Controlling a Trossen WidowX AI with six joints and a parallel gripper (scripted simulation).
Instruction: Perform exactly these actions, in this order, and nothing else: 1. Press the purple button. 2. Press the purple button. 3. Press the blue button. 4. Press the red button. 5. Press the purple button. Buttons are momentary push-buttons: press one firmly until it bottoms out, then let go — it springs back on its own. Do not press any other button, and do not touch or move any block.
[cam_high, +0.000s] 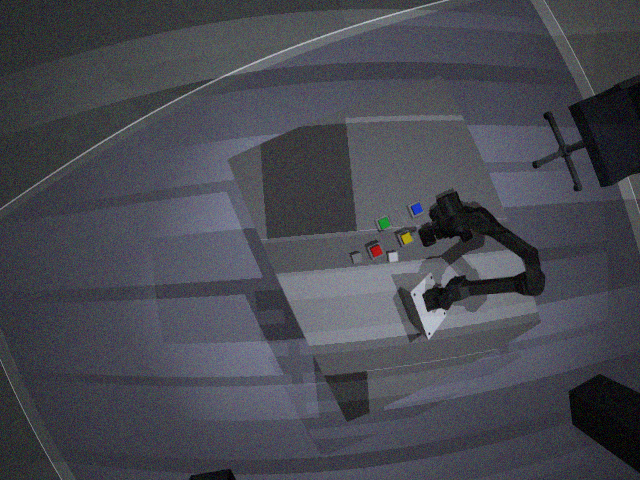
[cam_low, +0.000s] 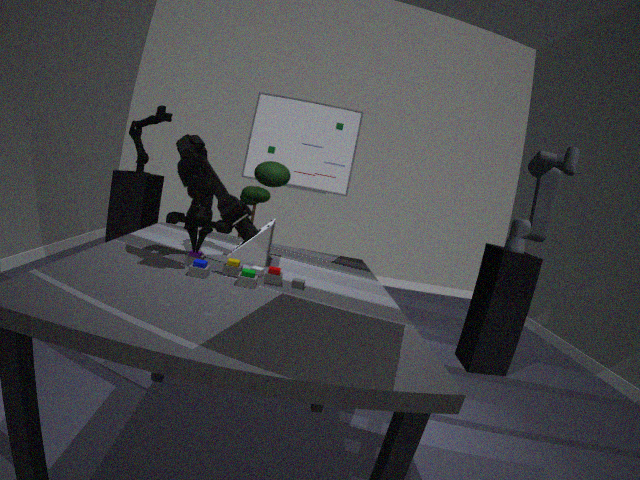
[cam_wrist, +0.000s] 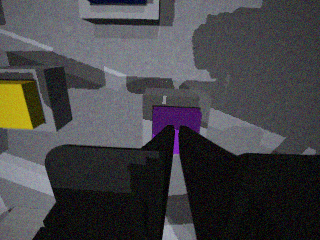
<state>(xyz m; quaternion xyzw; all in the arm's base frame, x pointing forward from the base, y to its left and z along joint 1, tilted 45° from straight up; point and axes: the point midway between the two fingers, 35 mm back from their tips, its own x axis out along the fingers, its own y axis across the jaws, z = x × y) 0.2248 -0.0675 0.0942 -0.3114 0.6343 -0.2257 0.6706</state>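
Now: gripper tip 1 cm above the purple button. From my gripper tip the other things lie so: green button 18 cm to the left, 8 cm ahead; then blue button 9 cm ahead, 5 cm to the left; then yellow button 12 cm to the left.
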